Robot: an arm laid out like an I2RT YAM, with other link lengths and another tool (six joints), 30 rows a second.
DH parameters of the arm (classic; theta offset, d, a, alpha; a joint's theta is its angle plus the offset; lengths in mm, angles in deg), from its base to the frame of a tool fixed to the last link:
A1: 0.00 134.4 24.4 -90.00
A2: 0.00 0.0 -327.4 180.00
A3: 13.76 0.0 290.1 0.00
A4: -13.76 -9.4 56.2 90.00
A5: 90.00 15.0 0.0 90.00
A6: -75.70 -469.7 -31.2 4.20
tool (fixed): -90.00 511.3 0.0 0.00
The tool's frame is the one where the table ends.
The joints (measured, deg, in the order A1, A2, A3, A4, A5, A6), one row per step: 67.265 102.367 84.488 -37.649 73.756 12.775; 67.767 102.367 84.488 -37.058 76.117 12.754; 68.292 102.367 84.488 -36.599 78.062 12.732; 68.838 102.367 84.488 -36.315 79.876 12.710; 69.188 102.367 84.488 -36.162 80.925 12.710; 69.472 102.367 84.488 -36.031 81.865 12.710; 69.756 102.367 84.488 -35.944 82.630 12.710; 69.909 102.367 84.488 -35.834 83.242 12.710; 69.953 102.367 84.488 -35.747 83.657 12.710; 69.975 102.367 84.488 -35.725 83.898 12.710; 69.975 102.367 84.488 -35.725 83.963 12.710; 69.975 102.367 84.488 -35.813 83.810 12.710; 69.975 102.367 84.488 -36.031 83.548 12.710
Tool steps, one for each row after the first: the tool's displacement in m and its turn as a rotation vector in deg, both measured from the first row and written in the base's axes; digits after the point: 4 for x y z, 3 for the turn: -0.0011 0.0011 0.0013 -0.216 -2.013 -0.840; -0.0028 0.0023 0.0025 -0.403 -3.652 -1.434; -0.0049 0.0033 0.0035 -0.696 -5.124 -1.938; -0.0064 0.0039 0.0040 -0.855 -5.973 -2.201; -0.0076 0.0044 0.0046 -1.001 -6.732 -2.468; -0.0089 0.0049 0.0050 -1.131 -7.343 -2.633; -0.0094 0.0052 0.0054 -1.200 -7.843 -2.842; -0.0094 0.0052 0.0056 -1.238 -8.186 -3.045; -0.0093 0.0051 0.0058 -1.287 -8.376 -3.165; -0.0093 0.0051 0.0058 -1.307 -8.425 -3.203; -0.0095 0.0050 0.0057 -1.345 -8.281 -3.107; -0.0098 0.0048 0.0054 -1.473 -8.013 -2.940
